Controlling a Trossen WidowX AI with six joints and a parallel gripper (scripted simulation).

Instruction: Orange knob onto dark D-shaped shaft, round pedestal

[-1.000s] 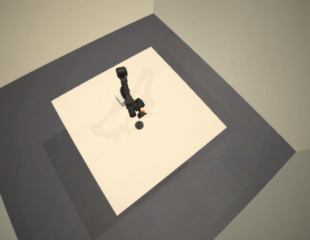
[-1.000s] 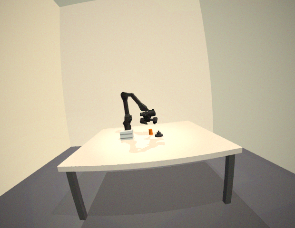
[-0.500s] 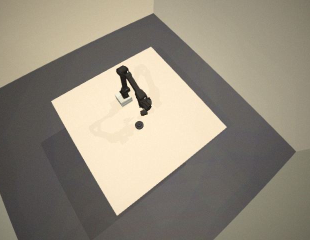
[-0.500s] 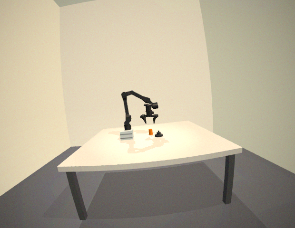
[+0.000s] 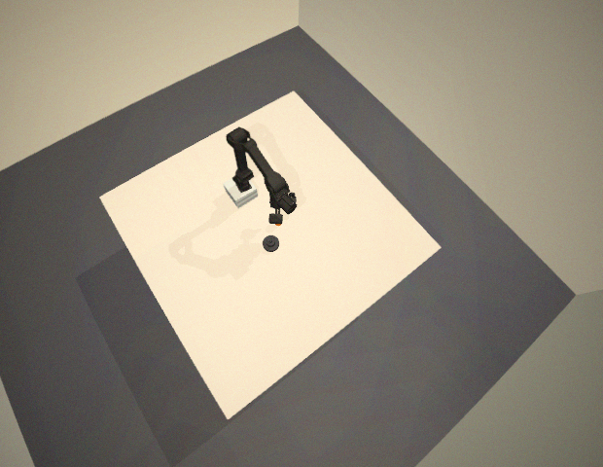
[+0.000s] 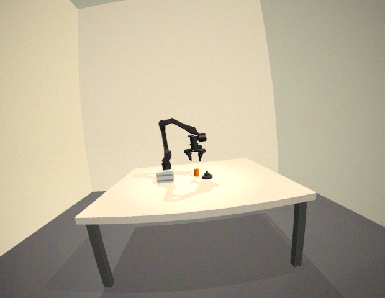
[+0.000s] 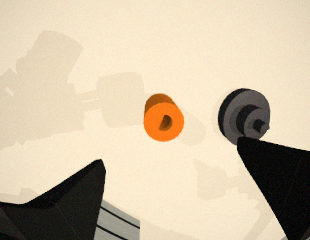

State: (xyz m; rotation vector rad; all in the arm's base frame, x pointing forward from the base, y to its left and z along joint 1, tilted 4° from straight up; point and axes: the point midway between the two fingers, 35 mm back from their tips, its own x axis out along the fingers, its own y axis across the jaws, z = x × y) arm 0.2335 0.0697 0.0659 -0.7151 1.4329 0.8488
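My gripper tip is now 9 cm above the orange knob. Also, from my gripper tip: round pedestal: 9 cm ahead, 9 cm to the right, 9 cm below.
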